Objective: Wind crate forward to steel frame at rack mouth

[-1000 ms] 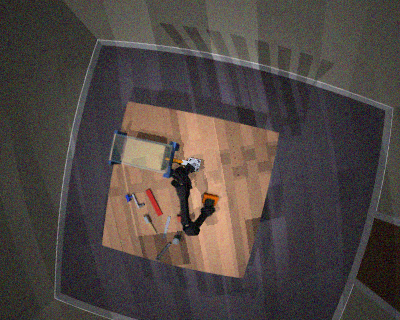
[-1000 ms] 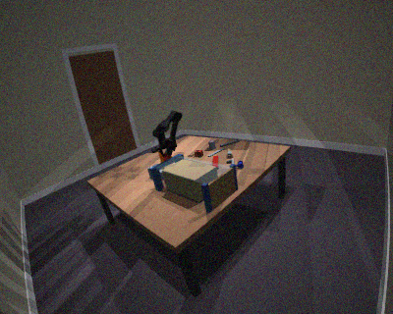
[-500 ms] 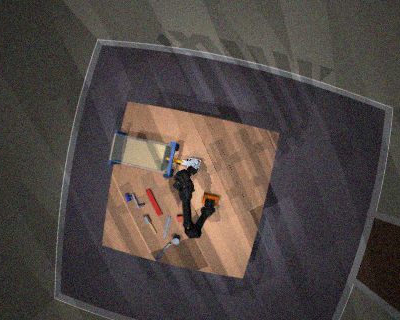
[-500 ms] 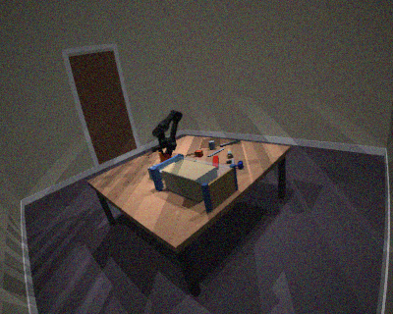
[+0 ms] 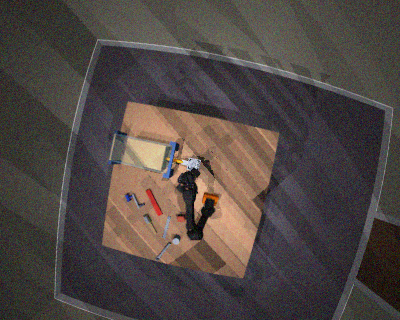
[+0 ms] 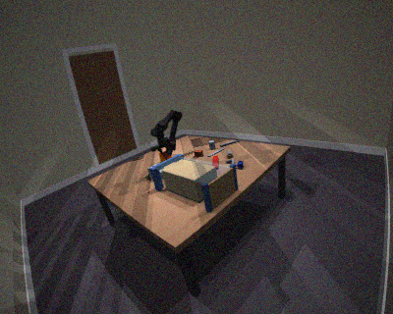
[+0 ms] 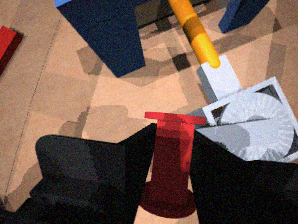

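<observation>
My gripper tip is now 30 mm to the left of the red-knobbed winch handle, 30 mm above it and 20 mm past it. The rest, counted from my gripper tip: blue frame: 120 mm ahead, 90 mm to the right, 30 mm below; then grey hand winch: 100 mm to the right, 100 mm below, 50 mm behind; then red knob: 10 mm to the left, 10 mm behind.
</observation>
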